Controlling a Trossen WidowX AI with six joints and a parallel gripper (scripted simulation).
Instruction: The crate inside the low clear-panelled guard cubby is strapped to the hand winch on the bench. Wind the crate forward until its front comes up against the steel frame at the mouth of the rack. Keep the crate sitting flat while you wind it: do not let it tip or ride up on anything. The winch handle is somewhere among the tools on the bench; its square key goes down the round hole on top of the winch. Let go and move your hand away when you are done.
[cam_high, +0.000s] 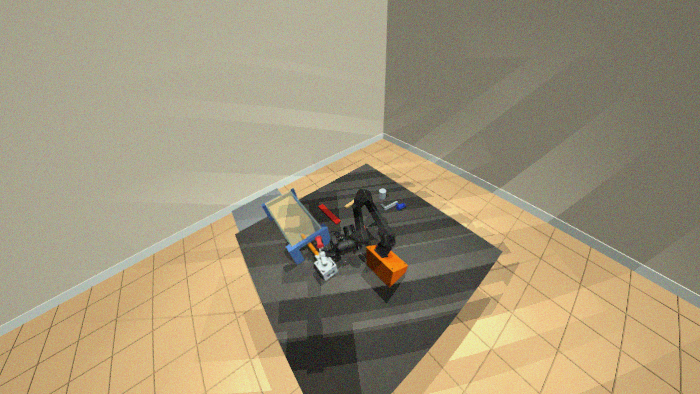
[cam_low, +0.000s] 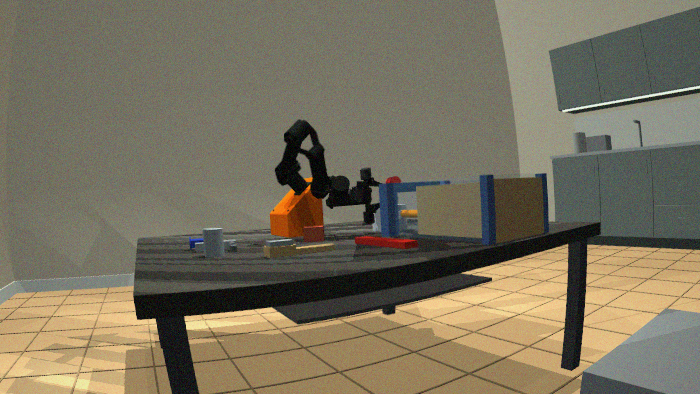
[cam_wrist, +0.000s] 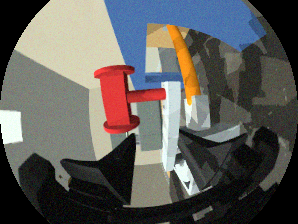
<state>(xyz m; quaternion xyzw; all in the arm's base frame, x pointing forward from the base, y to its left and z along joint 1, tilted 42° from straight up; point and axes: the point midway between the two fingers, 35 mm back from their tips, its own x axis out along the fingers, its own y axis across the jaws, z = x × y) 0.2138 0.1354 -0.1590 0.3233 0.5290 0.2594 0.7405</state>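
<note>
My gripper tip is now 10 cm above the grey winch, 7 cm past it and 1 cm to the right of it. Also, from my gripper tip: wooden-handled tool: 46 cm to the right, 30 cm ahead, 11 cm below; clear-panelled cubby: 35 cm ahead, 3 cm to the left, 1 cm below; flat red bar: 32 cm ahead, 23 cm to the right, 12 cm below.
</note>
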